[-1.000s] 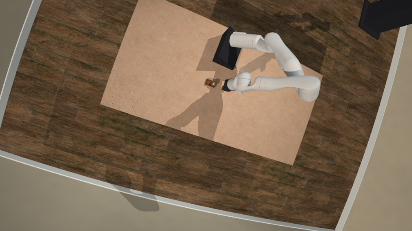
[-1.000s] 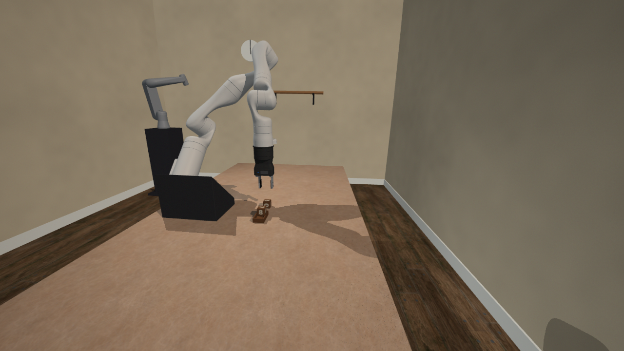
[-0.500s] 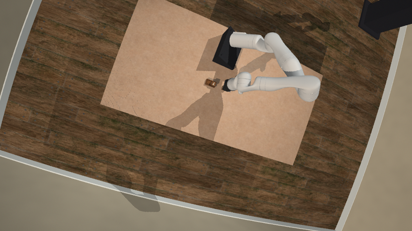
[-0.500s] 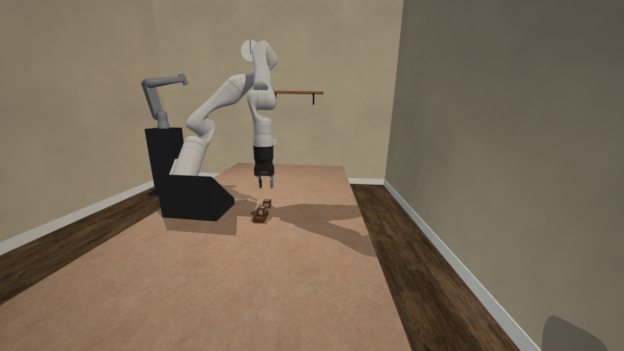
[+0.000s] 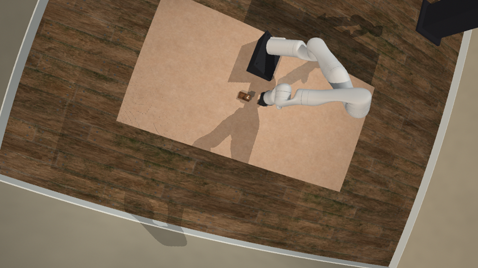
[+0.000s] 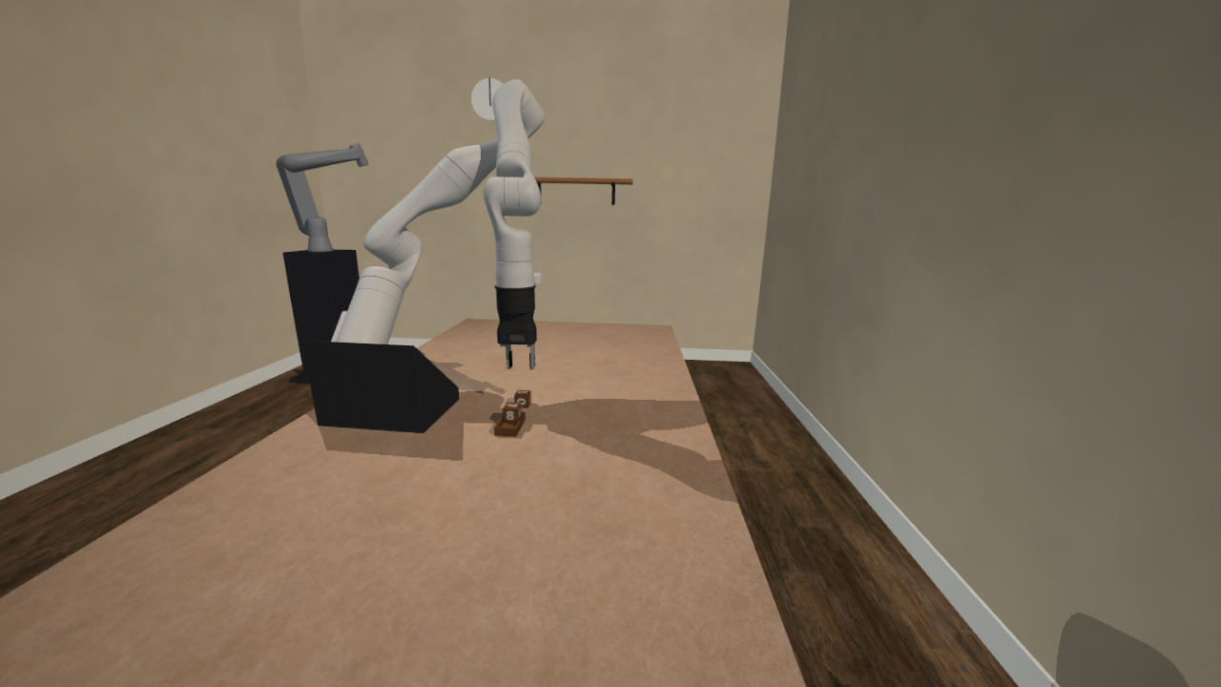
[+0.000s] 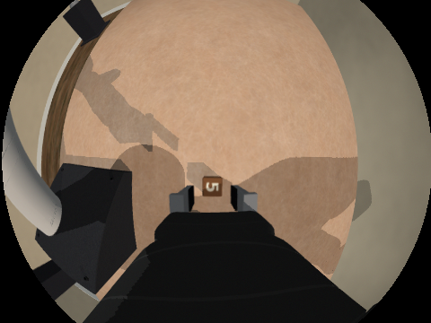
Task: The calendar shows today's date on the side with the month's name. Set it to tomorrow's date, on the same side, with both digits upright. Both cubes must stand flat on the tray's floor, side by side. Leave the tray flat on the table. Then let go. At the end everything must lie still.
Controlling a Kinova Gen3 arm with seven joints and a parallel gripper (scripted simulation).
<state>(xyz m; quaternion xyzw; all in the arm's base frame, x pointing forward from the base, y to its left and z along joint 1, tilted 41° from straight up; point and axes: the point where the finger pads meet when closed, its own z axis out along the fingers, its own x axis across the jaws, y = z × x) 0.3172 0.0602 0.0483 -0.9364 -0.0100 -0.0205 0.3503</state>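
Now: the brown cube 9 cm below my hand. Round my hand: dark wooden tray 11 cm to the right, 10 cm below.
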